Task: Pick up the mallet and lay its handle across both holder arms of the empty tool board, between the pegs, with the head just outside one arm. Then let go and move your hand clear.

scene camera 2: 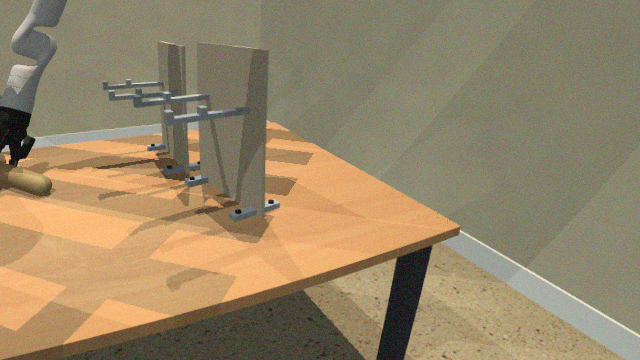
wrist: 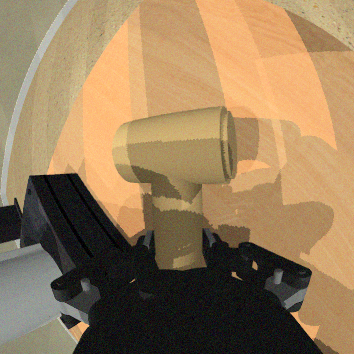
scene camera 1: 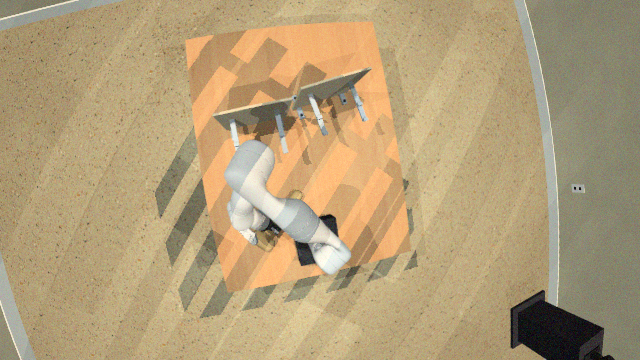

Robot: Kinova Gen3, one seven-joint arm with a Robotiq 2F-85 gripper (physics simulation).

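The tan mallet (scene camera 1: 265,241) (scene camera 2: 30,181) (wrist: 175,145) lies low at the table; its head shows in the wrist view, its handle end in scene camera 2. My gripper (scene camera 1: 275,228) (scene camera 2: 14,161) (wrist: 177,238) is shut on the handle near the head, one finger against each side. The arm hides part of the handle in scene camera 1. Two upright boards stand apart from the mallet: a left one (scene camera 1: 255,111) (scene camera 2: 171,65) and a right one (scene camera 1: 332,87) (scene camera 2: 225,75). Each has two grey holder arms with pegs; no tool shows on either.
The boards stand on the wooden table (scene camera 1: 280,32) (scene camera 2: 350,210), on small bolted feet. A black base plate (scene camera 1: 329,220) lies under my arm. The table's edge passes near the mallet's head. A black box-shaped object (scene camera 1: 557,325) stands off the table at the lower right of scene camera 1.
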